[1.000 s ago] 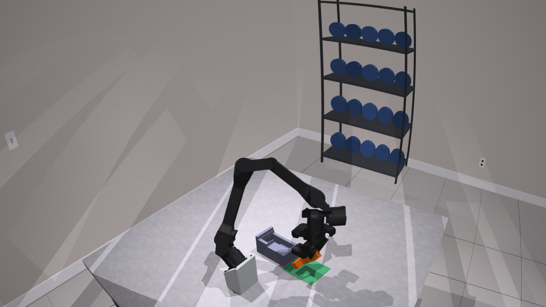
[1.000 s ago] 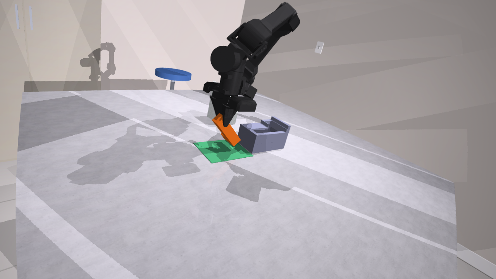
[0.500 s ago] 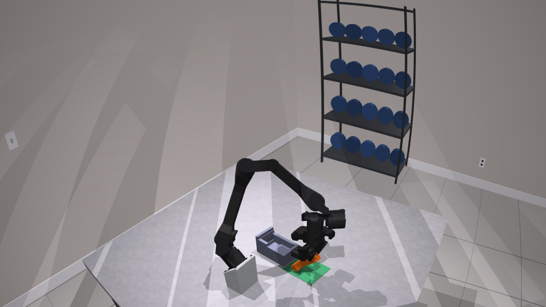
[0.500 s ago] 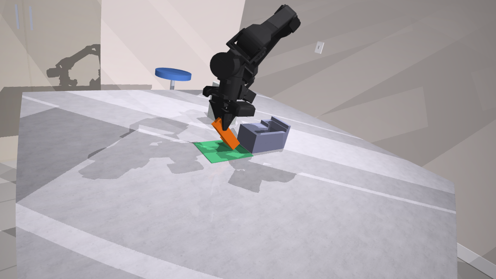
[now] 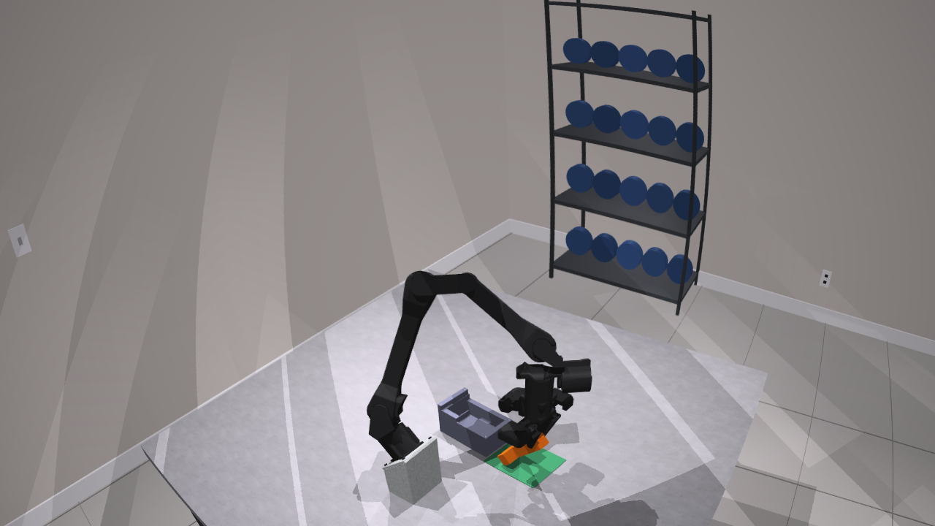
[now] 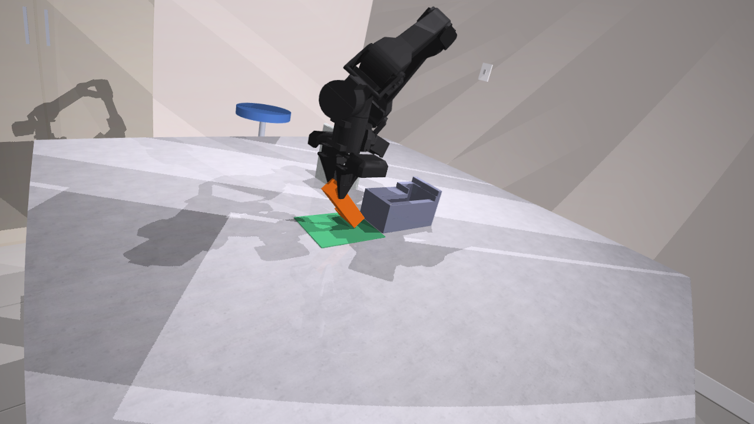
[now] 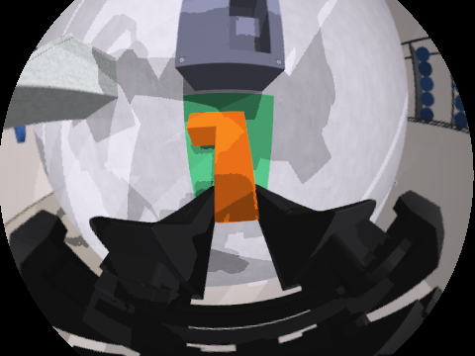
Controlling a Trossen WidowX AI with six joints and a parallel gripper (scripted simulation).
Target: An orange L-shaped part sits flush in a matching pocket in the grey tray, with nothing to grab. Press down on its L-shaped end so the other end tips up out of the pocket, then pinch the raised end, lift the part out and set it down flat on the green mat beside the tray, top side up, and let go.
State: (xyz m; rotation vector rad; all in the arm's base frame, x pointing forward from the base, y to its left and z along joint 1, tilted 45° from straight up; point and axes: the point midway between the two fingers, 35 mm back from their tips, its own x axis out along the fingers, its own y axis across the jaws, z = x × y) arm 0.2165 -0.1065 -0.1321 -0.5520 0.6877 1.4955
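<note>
Right now my gripper tip is 30 mm to the right of the orange L-shaped part, 30 mm above it and 10 mm past it. Also, from my gripper tip: green mat (90 mm below, 20 mm to the left).
</note>
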